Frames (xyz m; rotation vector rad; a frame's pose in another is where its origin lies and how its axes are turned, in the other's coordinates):
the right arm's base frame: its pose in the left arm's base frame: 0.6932 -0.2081 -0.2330 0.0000 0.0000 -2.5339
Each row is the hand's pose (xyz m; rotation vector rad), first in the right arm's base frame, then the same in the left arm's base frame.
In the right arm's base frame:
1: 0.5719 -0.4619 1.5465 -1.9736 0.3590 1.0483
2: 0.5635 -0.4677 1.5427 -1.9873 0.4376 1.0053
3: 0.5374 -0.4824 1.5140 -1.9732 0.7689 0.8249
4: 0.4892 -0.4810 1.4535 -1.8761 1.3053 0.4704
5: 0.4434 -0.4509 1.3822 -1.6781 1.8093 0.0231
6: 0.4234 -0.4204 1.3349 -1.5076 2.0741 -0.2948
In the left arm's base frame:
1: -0.0400 -0.1554 1.3135 -0.2370 1.9026 -0.6698
2: -0.0365 -0.1459 1.3097 -0.1703 1.9500 -0.6811
3: -0.0234 -0.1189 1.2810 0.1421 2.0945 -0.7528
4: 0.0169 -0.0925 1.2205 0.7176 2.2872 -0.8510
5: 0.0717 -0.0911 1.1492 1.3783 2.4119 -0.9206
6: 0.1056 -0.1047 1.1019 -1.7628 -2.3754 0.9196

